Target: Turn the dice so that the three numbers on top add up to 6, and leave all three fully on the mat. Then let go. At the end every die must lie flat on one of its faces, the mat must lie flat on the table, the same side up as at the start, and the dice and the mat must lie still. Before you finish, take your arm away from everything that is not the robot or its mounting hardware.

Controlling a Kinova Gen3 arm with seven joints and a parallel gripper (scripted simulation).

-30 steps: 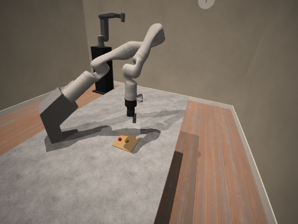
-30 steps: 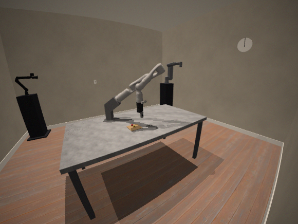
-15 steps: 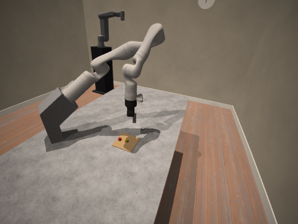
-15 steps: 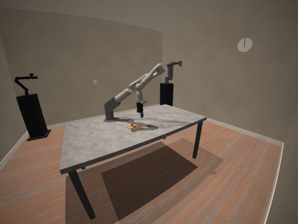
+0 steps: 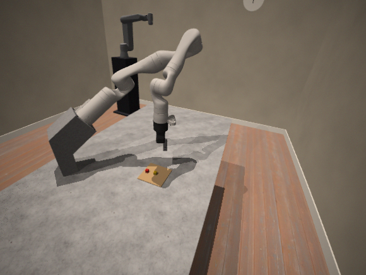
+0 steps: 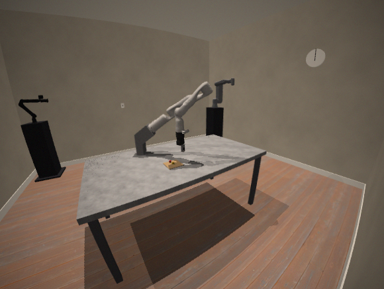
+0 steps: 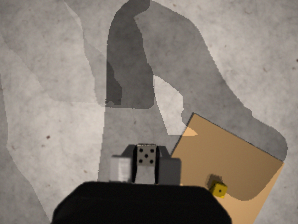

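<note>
My hand is 10 cm to the left of the yellow die and 11 cm above it. The rest, counted from my hand: tan mat (10 cm to the right, 12 cm below); then white die (1 cm below); then red die (5 cm behind, 11 cm to the right, 11 cm below).
</note>
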